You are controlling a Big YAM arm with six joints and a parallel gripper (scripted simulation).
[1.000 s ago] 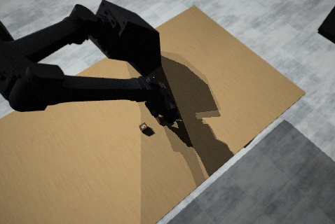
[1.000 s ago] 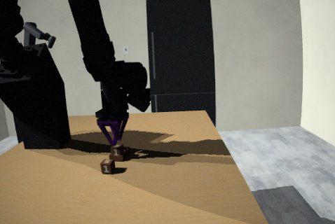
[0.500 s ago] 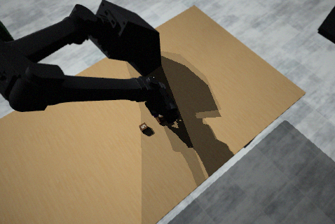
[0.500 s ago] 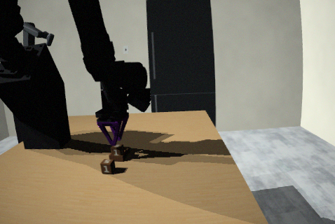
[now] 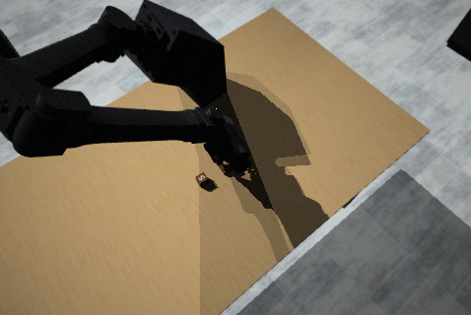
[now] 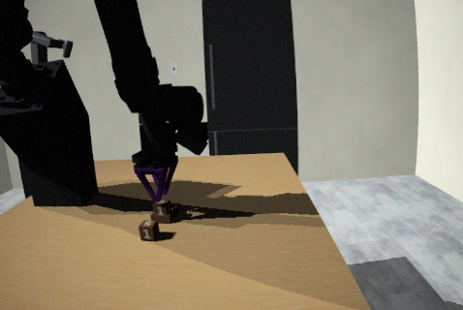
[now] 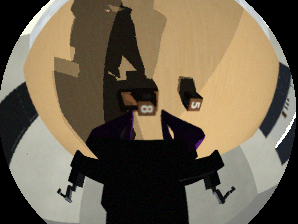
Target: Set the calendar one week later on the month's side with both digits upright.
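Now: hand 5 cm above the brown tray and 2 cm to the right of it.
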